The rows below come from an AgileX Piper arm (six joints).
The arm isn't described. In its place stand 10 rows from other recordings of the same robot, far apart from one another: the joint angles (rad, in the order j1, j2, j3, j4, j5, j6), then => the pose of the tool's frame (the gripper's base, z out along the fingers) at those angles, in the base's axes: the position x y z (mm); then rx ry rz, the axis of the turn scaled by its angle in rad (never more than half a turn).
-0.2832, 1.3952, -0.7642, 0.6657, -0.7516, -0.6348 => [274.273, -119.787, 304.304, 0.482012, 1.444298, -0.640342]
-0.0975, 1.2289, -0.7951, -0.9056, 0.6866, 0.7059 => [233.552, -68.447, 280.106, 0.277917, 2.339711, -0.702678]
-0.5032, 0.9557, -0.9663, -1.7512, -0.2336, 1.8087 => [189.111, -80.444, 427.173, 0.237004, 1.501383, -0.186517]
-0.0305, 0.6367, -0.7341, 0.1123, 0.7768, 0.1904 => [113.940, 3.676, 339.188, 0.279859, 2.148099, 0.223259]
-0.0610, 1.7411, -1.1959, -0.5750, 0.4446, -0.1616 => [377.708, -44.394, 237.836, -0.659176, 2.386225, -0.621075]
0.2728, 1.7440, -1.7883, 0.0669, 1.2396, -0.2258 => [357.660, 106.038, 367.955, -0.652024, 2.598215, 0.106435]
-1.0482, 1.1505, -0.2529, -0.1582, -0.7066, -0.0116 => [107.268, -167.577, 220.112, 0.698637, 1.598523, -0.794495]
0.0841, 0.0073, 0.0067, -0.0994, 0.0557, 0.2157 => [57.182, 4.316, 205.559, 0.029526, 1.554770, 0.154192]
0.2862, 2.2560, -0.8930, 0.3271, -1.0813, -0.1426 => [379.272, 84.713, 64.871, -0.034799, 1.779008, -0.039541]
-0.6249, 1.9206, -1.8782, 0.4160, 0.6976, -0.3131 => [382.543, -246.814, 357.964, 0.534441, 2.089872, -0.066865]
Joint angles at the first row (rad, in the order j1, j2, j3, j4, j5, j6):
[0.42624, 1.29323, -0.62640, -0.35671, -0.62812, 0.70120]
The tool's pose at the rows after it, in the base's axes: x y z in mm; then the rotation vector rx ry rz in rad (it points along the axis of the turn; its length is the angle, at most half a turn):
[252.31, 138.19, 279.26, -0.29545, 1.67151, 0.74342]
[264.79, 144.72, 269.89, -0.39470, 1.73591, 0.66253]
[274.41, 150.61, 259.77, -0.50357, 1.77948, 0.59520]
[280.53, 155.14, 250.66, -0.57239, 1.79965, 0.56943]
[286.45, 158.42, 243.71, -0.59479, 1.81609, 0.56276]
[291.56, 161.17, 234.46, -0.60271, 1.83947, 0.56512]
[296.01, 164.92, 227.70, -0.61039, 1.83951, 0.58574]
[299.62, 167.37, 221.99, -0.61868, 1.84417, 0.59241]
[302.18, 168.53, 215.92, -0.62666, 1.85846, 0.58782]
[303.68, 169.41, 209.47, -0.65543, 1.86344, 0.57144]
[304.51, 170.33, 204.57, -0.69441, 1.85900, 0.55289]
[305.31, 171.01, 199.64, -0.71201, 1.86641, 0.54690]
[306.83, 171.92, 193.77, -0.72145, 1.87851, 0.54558]
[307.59, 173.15, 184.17, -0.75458, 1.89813, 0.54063]
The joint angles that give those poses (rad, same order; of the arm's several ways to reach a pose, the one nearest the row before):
[0.42625, 1.35814, -0.68063, -0.45844, -0.56334, 0.69311]
[0.42623, 1.41571, -0.72889, -0.54324, -0.49386, 0.67722]
[0.42624, 1.46789, -0.76587, -0.64239, -0.44929, 0.67345]
[0.42623, 1.50939, -0.78481, -0.70461, -0.44320, 0.67560]
[0.42624, 1.54485, -0.80123, -0.72277, -0.44318, 0.67559]
[0.42625, 1.58191, -0.81030, -0.72650, -0.44832, 0.67560]
[0.42625, 1.61652, -0.81971, -0.72648, -0.47744, 0.67364]
[0.42626, 1.64323, -0.82800, -0.72644, -0.49120, 0.66792]
[0.42625, 1.66440, -0.83227, -0.72648, -0.49118, 0.66090]
[0.42624, 1.68360, -0.83225, -0.72736, -0.49410, 0.63248]
[0.42625, 1.69830, -0.83223, -0.73454, -0.49897, 0.60054]
[0.42626, 1.71243, -0.83225, -0.74077, -0.50054, 0.59108]
[0.42626, 1.73112, -0.83428, -0.74310, -0.50285, 0.58615]
[0.42626, 1.75721, -0.83428, -0.76711, -0.50355, 0.58438]

